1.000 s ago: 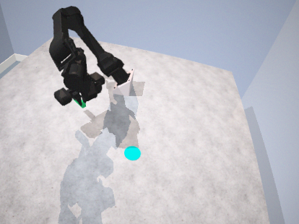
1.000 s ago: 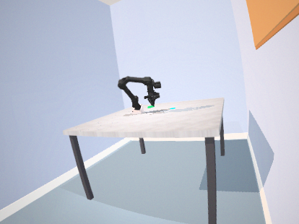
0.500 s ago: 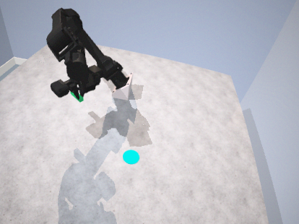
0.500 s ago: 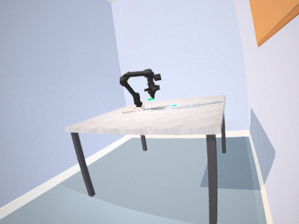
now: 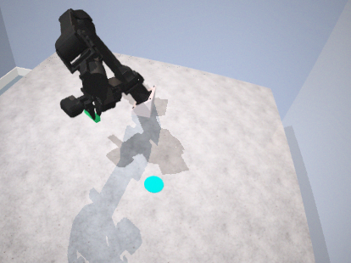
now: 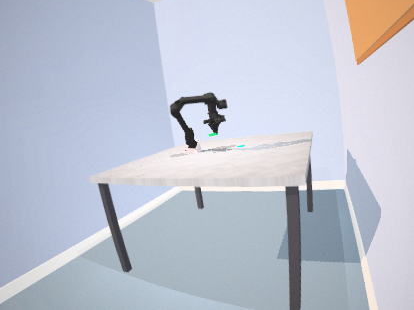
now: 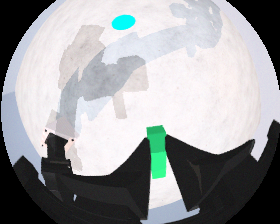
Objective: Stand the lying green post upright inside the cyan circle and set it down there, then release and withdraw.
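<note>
Right now my gripper tip is 220 mm to the right of the cyan circle, 130 mm above it and 80 mm short of it. Also, from my gripper tip: green post: 20 mm to the right, 10 mm behind.
</note>
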